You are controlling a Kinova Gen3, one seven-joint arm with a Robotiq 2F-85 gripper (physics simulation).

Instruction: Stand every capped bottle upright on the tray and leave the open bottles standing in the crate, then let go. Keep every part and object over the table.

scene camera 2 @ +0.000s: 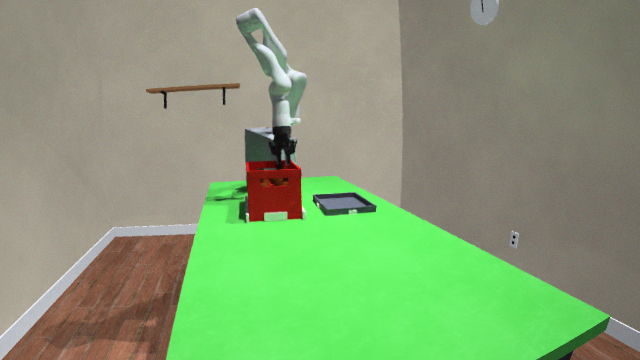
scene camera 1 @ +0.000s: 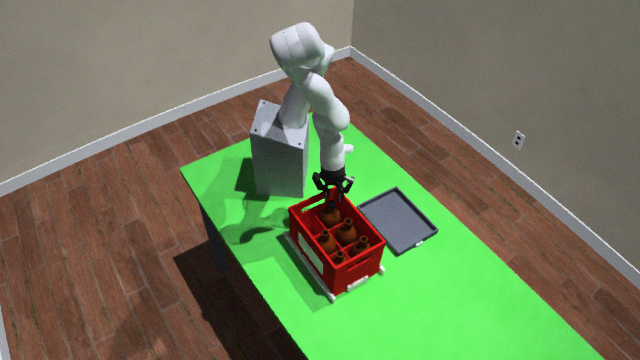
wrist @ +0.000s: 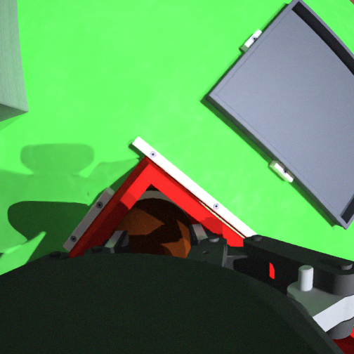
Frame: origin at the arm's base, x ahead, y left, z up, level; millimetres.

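Where they show: gripper, fingertip midpoint: (scene camera 2: pixel 283 165) (scene camera 1: pixel 333 199); arm's base, origin of the base link: (scene camera 1: pixel 291 119).
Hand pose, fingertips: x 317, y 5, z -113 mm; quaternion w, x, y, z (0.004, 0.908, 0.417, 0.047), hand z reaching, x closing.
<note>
Each offset is from my fingertips to the centre of the thing. "*": to the spot under its first point. Level surfaces: height alone.
The red crate @(106 mm ahead, 51 mm right, 71 mm down) (scene camera 1: pixel 306 237) (scene camera 2: pixel 275 202) (wrist: pixel 146 173) stands on the green table and holds several brown bottles upright. The back bottle @(15 mm ahead, 18 mm right, 73 mm down) (scene camera 1: pixel 330 216) (wrist: pixel 160 227) has a dark top. The middle bottle @(104 mm ahead, 5 mm right, 73 mm down) (scene camera 1: pixel 347 232), left bottle @(112 mm ahead, 91 mm right, 73 mm down) (scene camera 1: pixel 326 243), right bottle @(187 mm ahead, 3 mm left, 73 mm down) (scene camera 1: pixel 361 246) and front bottle @(201 mm ahead, 90 mm right, 73 mm down) (scene camera 1: pixel 339 258) show brown necks; whether each is capped is too small to tell. My gripper (scene camera 1: pixel 335 199) (scene camera 2: pixel 283 164) (wrist: pixel 159 243) points down at the crate's back compartment, partly open, fingertips close to the back bottle's top, holding nothing. The grey tray @(* 84 mm ahead, 235 mm left, 153 mm down) (scene camera 1: pixel 398 220) (scene camera 2: pixel 345 202) (wrist: pixel 285 90) bears no bottle.
White brackets @(* 253 mm ahead, 44 mm right, 131 mm down) (scene camera 1: pixel 357 283) (scene camera 2: pixel 275 216) (wrist: pixel 185 181) line the crate's base. The grey robot pedestal (scene camera 1: pixel 279 165) (wrist: pixel 9 60) stands behind the crate. The tray lies to the crate's right in both scene views, across a strip of the green table @(159 mm down) (scene camera 1: pixel 440 300) (scene camera 2: pixel 350 280) (wrist: pixel 100 75).
</note>
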